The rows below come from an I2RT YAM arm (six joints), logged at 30 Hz.
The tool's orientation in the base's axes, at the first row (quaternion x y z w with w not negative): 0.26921 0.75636 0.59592 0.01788
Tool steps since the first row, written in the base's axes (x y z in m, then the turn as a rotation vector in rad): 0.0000 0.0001 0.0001 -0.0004 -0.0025 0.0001; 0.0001 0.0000 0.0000 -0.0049 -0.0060 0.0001; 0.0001 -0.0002 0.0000 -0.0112 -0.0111 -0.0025; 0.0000 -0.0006 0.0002 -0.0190 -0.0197 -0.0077; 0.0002 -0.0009 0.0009 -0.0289 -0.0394 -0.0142; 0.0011 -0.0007 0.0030 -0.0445 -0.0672 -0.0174; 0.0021 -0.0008 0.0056 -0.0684 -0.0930 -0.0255; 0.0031 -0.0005 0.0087 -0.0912 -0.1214 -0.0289; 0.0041 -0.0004 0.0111 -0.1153 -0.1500 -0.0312; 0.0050 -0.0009 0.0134 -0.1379 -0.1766 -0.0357; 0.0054 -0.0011 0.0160 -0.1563 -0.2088 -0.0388
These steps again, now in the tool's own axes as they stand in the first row. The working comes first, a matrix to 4 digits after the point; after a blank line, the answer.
The tool's axes in the first row as the columns of a matrix, in the base's axes (used below as rounded here):
-0.8544 0.3859 0.3479
0.4286 0.1448 0.8918
0.2938 0.9111 -0.2891

0.0001 0.0001 0.0001 -0.0007 -0.0004 -0.0024; -0.0001 0.0000 0.0000 0.0016 -0.0027 -0.0071; -0.0002 0.0000 -0.0001 0.0041 -0.0082 -0.0131; -0.0002 0.0001 -0.0006 0.0055 -0.0172 -0.0220; -0.0003 0.0008 -0.0010 0.0036 -0.0298 -0.0411; -0.0004 0.0031 -0.0011 0.0041 -0.0428 -0.0704; -0.0005 0.0058 -0.0016 0.0111 -0.0631 -0.0994; -0.0003 0.0091 -0.0019 0.0174 -0.0791 -0.1316; -0.0004 0.0116 -0.0021 0.0251 -0.0946 -0.1649; -0.0007 0.0140 -0.0029 0.0316 -0.1113 -0.1951; -0.0004 0.0165 -0.0037 0.0327 -0.1259 -0.2294
